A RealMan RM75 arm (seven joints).
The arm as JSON. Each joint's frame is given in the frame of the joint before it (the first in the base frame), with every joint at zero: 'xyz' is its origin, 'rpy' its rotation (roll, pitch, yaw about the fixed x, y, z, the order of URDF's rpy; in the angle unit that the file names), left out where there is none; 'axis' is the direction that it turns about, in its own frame. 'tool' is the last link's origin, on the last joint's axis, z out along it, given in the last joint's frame.
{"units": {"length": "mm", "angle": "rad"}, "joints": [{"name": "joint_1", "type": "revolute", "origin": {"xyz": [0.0, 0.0, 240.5], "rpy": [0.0, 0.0, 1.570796]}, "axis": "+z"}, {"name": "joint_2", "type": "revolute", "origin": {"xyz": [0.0, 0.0, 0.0], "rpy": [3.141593, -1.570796, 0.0]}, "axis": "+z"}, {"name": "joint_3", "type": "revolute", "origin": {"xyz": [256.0, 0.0, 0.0], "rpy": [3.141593, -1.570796, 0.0]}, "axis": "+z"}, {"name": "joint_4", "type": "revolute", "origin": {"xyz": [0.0, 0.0, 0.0], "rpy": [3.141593, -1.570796, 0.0]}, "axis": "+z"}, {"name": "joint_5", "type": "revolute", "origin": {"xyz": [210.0, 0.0, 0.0], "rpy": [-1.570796, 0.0, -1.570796]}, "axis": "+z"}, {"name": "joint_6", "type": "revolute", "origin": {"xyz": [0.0, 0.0, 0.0], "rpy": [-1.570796, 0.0, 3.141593]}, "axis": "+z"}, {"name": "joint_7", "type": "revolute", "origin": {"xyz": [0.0, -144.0, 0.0], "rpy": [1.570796, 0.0, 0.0]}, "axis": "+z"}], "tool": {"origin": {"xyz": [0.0, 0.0, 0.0]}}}
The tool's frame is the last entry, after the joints.
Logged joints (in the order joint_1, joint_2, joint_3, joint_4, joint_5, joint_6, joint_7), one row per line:
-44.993, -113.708, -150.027, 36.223, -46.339, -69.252, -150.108
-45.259, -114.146, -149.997, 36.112, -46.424, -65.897, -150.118
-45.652, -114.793, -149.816, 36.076, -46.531, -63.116, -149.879
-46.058, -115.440, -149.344, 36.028, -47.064, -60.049, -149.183
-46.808, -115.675, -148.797, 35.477, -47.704, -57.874, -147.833
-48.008, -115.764, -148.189, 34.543, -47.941, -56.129, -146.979
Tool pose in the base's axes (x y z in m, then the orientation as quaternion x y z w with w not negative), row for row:
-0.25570, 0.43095, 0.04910, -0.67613, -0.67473, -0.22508, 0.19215
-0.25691, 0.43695, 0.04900, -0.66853, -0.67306, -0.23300, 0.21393
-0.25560, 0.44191, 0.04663, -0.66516, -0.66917, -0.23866, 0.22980
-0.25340, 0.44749, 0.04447, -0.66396, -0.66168, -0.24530, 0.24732
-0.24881, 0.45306, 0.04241, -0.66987, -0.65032, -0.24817, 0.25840
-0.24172, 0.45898, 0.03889, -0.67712, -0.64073, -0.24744, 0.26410
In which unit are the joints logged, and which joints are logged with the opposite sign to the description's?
The joints are logged in degrees. Opposite sign: joint_4, joint_6.
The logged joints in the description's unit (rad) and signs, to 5 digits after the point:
-0.78528, -1.98458, -2.61847, -0.63221, -0.80877, 1.20868, -2.61988
-0.78992, -1.99222, -2.61794, -0.63027, -0.81025, 1.15012, -2.62005
-0.79678, -2.00352, -2.61478, -0.62964, -0.81212, 1.10158, -2.61588
-0.80386, -2.01481, -2.60654, -0.62881, -0.82142, 1.04805, -2.60373
-0.81695, -2.01891, -2.59700, -0.61919, -0.83259, 1.01009, -2.58017
-0.83790, -2.02046, -2.58639, -0.60289, -0.83673, 0.97964, -2.56527

